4 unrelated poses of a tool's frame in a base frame.
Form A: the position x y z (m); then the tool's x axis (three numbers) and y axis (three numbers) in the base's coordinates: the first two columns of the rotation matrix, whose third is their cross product.
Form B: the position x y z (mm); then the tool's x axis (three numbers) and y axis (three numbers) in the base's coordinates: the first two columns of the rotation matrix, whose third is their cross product. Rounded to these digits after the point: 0 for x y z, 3 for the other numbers.
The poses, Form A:
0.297 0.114 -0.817 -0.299 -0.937 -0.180 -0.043 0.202 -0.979
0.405 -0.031 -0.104 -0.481 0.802 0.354 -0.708 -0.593 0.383
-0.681 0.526 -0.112 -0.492 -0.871 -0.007 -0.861 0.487 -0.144
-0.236 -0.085 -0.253 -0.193 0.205 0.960 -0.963 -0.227 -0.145
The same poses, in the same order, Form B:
297 114 -817 -0.299 -0.937 -0.180 -0.043 0.202 -0.979
405 -31 -104 -0.481 0.802 0.354 -0.708 -0.593 0.383
-681 526 -112 -0.492 -0.871 -0.007 -0.861 0.487 -0.144
-236 -85 -253 -0.193 0.205 0.960 -0.963 -0.227 -0.145

